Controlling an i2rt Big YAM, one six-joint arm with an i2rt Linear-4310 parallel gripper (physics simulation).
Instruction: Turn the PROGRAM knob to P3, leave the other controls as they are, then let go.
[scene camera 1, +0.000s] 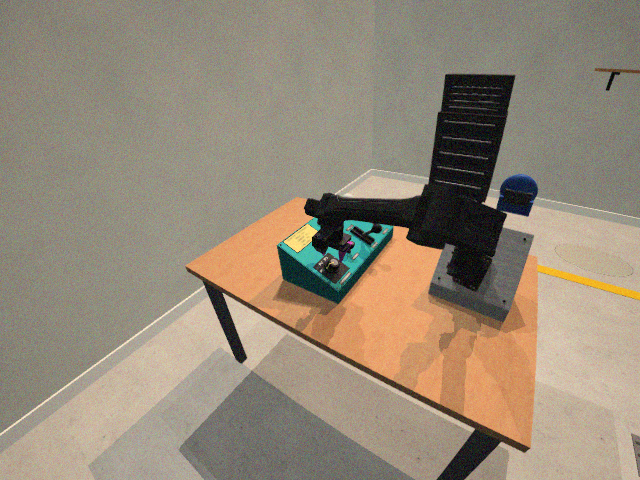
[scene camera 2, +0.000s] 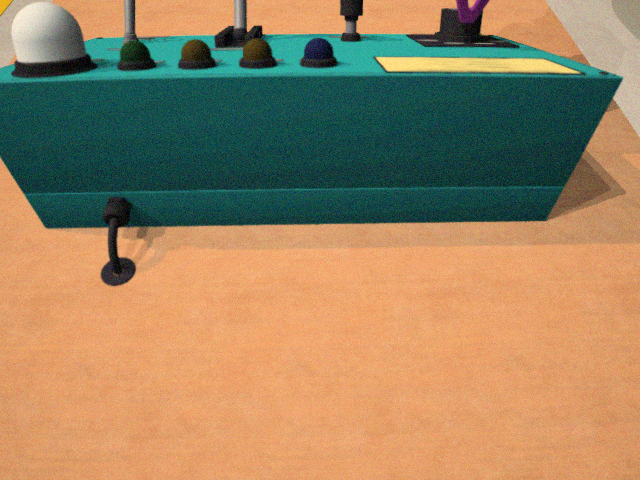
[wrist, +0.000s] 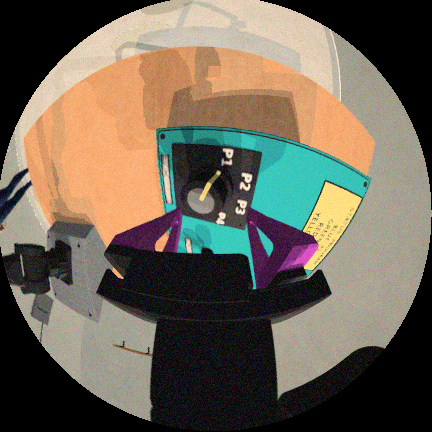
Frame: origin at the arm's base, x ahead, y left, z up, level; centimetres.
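Where they show: gripper, between the fingertips: (scene camera 1: 332, 258) (scene camera 2: 456, 10) (wrist: 213, 212); arm's base, origin of its link: (scene camera 1: 471, 270) (wrist: 64, 261).
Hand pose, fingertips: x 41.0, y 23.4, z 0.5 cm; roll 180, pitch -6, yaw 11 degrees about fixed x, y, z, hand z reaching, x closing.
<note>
Each offset is from my fingertips to the top centre of the thing. "spot": to the spot under its first point.
The black PROGRAM knob {dx -0.9, dy +0.9, dz +0.3 cm} (scene camera 1: 333, 265) (scene camera 2: 450, 26) (wrist: 198, 202) stands on its dark label plate at one end of the teal console (scene camera 1: 303, 275) (scene camera 2: 289, 134) (wrist: 305, 167). In the wrist view its yellow pointer line {spot: dx -0.6, dy +2.9, dz -0.4 cm} (wrist: 212, 183) points roughly toward P1 {spot: dx +0.7, dy +5.1, dz -2.7 cm} (wrist: 227, 156); P2 {spot: dx +3.0, dy +3.1, dz -1.9 cm} (wrist: 245, 181), P3 {spot: dx +3.5, dy +0.0, dz -1.8 cm} (wrist: 241, 206) and P4 {spot: dx +1.8, dy -2.7, dz -2.7 cm} (wrist: 221, 218) also show. My gripper (scene camera 1: 332, 255) (wrist: 213, 212) is open, with nothing between its purple fingers. In the wrist view the fingertips are apart, below the knob's top and on either side. In scene camera 2 one purple finger shows partly in front of the knob.
The console also bears a white dome {spot: dx +20.7, dy -32.4, dz +6.3 cm} (scene camera 2: 47, 36), several small coloured domes, a black-handled lever {spot: dx +1.3, dy -11.0, dz -1.3 cm} (scene camera 2: 351, 20), a slotted slider {spot: dx +2.0, dy -22.3, dz -2.1 cm} (scene camera 1: 361, 235) and a yellow label card {dx +15.1, dy -0.5, dz +4.1 cm} (scene camera 1: 300, 238) (scene camera 2: 475, 65) (wrist: 332, 212). A black cable {spot: dx +27.1, dy -30.0, dz -9.4 cm} (scene camera 2: 112, 240) leaves its back. The grey arm base (scene camera 1: 516, 258) stands on the table.
</note>
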